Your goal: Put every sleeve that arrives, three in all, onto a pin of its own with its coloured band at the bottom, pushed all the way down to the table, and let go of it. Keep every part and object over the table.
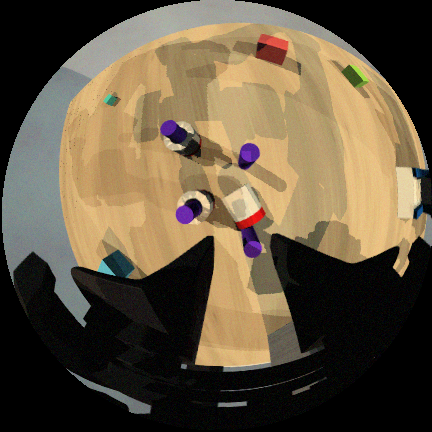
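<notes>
My gripper [242, 241] is open, with no sleeve between its fingers. A white sleeve [242, 201] with a red band seems to lie on its side just beyond the fingertips. Its band end points at a purple pin [252, 248] that shows between the fingertips; the pin's foot is hidden by the sleeve. A second sleeve [189, 141] is around the upper left pin [171, 128], its red band low down. A third sleeve [204, 199] is around the left pin [185, 214], its band partly in shadow at the bottom. Another purple pin [249, 153] stands bare, up and to the right.
A red block [272, 49] lies at the far edge of the table, a green block [355, 76] at the upper right and a small teal block [110, 100] at the upper left. A blue block [117, 265] is beside the left finger. A white object [405, 192] with blue parts is at the right edge.
</notes>
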